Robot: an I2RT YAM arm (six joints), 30 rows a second.
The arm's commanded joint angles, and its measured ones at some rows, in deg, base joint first. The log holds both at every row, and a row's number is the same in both.
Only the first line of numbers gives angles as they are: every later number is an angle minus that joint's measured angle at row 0.
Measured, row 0:
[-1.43 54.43 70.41 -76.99 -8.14 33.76]
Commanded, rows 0 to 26:
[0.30 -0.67 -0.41 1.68 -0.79 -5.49]
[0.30 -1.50 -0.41 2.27 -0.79 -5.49]
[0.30 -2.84 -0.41 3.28 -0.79 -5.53]
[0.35 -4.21 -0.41 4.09 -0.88 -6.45]
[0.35 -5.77 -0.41 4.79 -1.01 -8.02]
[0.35 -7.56 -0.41 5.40 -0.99 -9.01]
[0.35 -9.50 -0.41 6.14 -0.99 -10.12]
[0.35 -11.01 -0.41 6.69 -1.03 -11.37]
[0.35 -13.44 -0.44 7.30 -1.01 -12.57]
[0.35 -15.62 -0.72 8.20 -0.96 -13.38]
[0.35 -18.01 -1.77 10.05 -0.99 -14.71]
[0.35 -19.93 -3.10 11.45 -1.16 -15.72]
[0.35 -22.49 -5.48 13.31 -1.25 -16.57]
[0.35 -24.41 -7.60 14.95 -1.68 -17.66]
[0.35 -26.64 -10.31 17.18 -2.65 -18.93]
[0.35 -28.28 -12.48 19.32 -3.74 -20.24]
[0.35 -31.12 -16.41 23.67 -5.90 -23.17]
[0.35 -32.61 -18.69 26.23 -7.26 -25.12]
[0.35 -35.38 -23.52 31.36 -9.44 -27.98]
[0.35 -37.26 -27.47 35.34 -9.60 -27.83]
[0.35 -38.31 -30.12 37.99 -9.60 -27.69]
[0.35 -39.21 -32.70 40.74 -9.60 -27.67]
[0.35 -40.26 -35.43 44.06 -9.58 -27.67]
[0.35 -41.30 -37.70 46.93 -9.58 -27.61]
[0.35 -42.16 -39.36 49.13 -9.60 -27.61]
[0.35 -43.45 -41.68 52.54 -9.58 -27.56]
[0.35 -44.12 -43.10 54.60 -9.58 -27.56]
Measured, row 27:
[0.06 -41.48 -39.89 50.93 -8.42 -26.54]
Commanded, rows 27 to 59:
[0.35 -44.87 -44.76 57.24 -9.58 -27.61]
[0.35 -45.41 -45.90 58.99 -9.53 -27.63]
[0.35 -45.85 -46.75 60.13 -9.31 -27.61]
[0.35 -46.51 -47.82 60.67 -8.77 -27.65]
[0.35 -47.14 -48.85 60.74 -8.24 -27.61]
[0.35 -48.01 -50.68 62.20 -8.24 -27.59]
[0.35 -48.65 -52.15 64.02 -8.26 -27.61]
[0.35 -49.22 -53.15 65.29 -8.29 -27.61]
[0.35 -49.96 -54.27 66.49 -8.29 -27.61]
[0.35 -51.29 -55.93 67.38 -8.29 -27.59]
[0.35 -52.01 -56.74 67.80 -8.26 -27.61]
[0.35 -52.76 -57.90 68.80 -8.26 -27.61]
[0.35 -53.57 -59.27 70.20 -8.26 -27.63]
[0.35 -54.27 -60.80 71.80 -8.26 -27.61]
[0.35 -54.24 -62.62 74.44 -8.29 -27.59]
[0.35 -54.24 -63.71 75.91 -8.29 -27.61]
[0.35 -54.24 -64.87 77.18 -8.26 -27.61]
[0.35 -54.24 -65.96 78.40 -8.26 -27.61]
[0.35 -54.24 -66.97 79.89 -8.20 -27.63]
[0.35 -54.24 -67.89 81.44 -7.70 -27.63]
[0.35 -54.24 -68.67 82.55 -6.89 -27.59]
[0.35 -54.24 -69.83 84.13 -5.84 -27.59]
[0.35 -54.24 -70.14 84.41 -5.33 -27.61]
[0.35 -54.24 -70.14 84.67 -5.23 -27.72]
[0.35 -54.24 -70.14 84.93 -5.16 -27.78]
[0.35 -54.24 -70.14 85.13 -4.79 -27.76]
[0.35 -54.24 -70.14 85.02 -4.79 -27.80]
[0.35 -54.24 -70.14 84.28 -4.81 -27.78]
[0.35 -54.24 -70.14 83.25 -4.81 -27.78]
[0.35 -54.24 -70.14 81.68 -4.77 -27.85]
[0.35 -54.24 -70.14 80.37 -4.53 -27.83]
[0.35 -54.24 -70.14 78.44 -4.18 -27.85]
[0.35 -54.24 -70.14 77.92 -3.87 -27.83]
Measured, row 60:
[0.15 -53.50 -69.98 79.51 -5.31 -27.04]
